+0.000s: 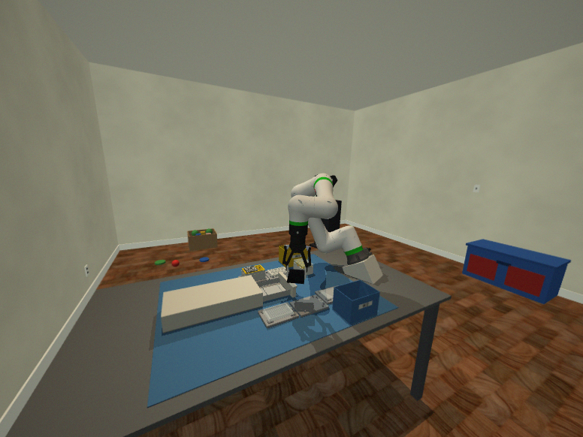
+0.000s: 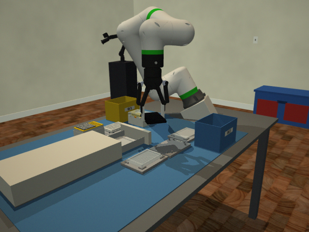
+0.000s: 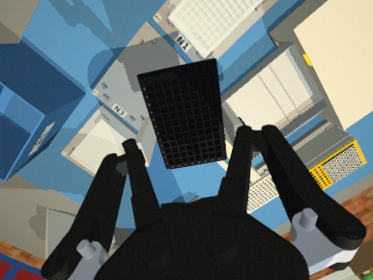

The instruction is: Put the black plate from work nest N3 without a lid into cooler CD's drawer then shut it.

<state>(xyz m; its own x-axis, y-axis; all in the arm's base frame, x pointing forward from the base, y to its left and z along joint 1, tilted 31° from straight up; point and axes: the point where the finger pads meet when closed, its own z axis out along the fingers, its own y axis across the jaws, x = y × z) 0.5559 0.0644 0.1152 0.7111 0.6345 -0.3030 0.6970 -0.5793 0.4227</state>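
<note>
Right now the drawer is 80 mm ahead of my hand, 150 mm to the right of it and 140 mm below it. Round my hand: cooler CD 210 mm ahead, 180 mm to the right, 130 mm below; black plate 20 mm below; pale lid 200 mm behind, 90 mm to the left, 150 mm below.
</note>
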